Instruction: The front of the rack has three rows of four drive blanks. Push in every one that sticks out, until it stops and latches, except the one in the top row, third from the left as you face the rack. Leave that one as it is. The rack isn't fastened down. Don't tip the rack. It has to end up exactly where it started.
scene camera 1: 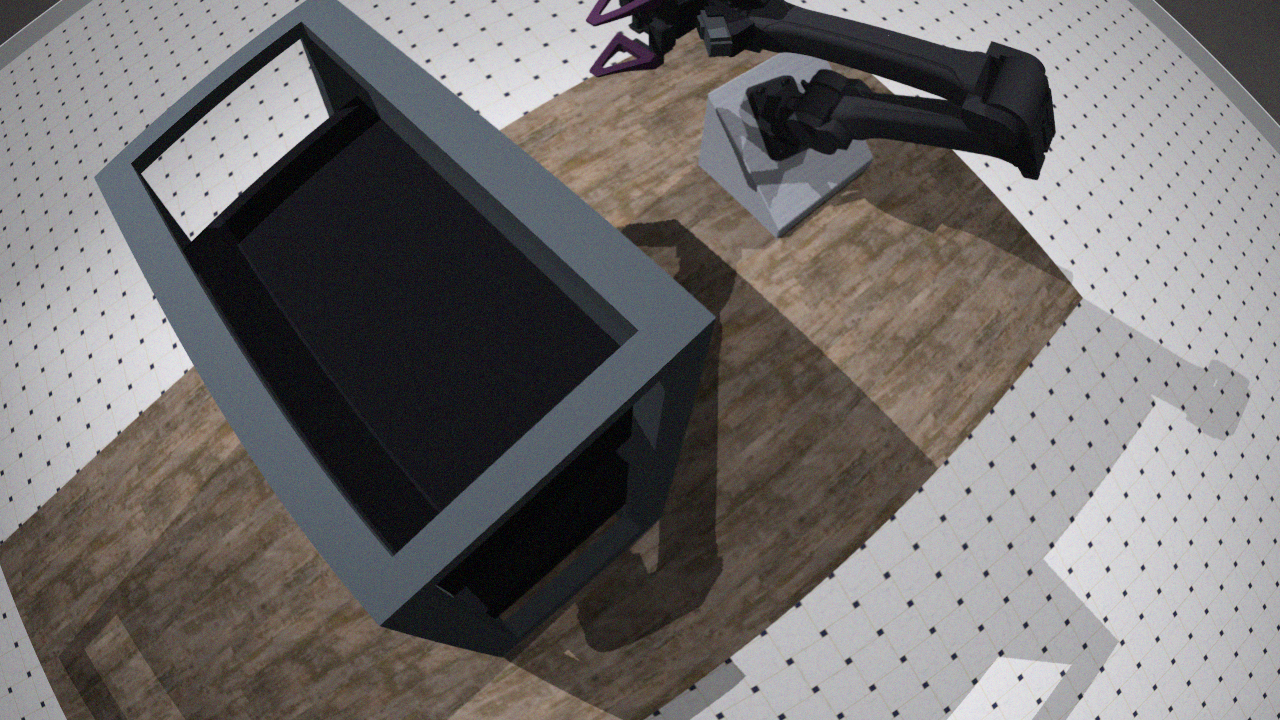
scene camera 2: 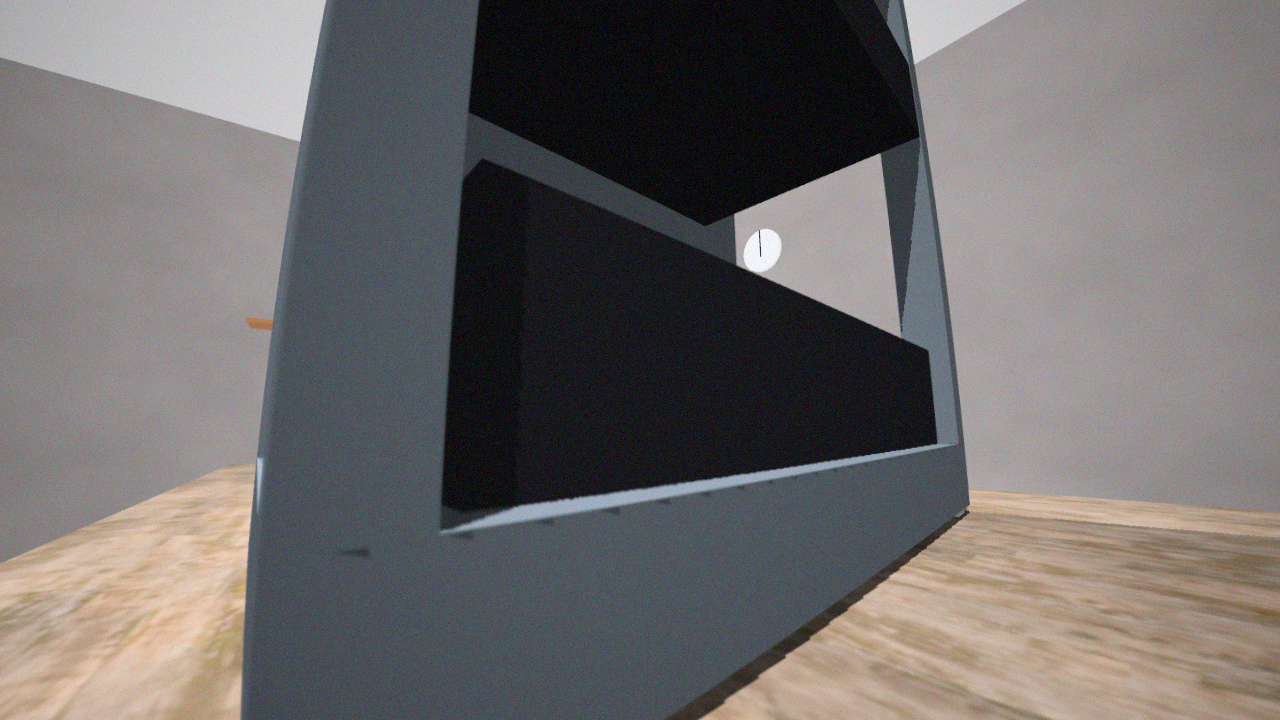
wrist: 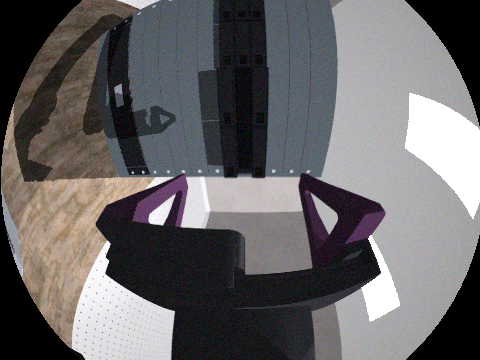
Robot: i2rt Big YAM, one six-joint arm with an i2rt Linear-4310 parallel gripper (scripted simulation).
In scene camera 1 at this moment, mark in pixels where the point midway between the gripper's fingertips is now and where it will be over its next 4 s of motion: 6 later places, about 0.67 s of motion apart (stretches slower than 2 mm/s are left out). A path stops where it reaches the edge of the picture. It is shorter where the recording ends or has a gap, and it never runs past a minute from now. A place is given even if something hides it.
The gripper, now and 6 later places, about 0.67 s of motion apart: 591, 49; 602, 41; 592, 43; 471, 87; 502, 106; 542, 136; 503, 170
